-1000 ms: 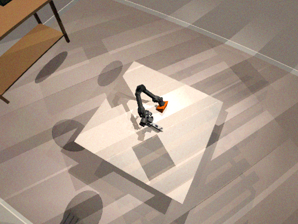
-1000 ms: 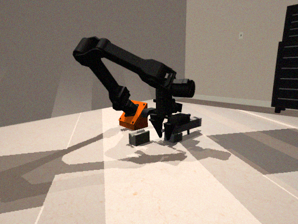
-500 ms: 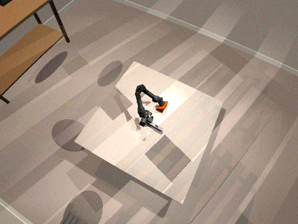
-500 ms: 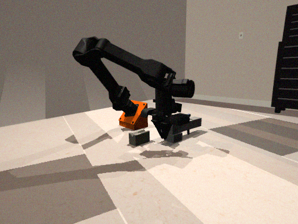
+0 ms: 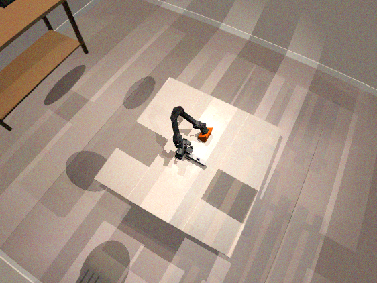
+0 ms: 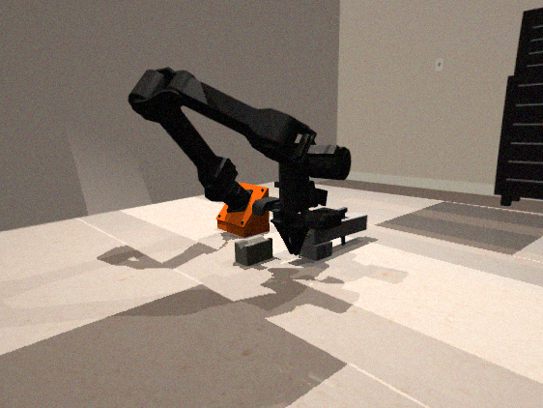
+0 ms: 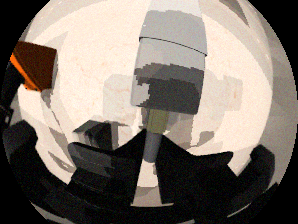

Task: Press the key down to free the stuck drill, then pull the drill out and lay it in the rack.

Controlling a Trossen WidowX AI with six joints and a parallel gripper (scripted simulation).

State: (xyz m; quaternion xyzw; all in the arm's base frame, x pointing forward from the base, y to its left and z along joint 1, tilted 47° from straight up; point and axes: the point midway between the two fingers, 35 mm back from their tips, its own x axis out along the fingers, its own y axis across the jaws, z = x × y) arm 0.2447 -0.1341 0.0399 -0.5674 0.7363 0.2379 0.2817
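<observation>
My gripper tip is now 10 mm short of the drill, 50 mm to the right of it and 30 mm below it. Also, from my gripper tip: dark key: 20 mm ahead, 150 mm to the left, 30 mm above; grey rack: 80 mm behind, 30 mm to the right.
</observation>
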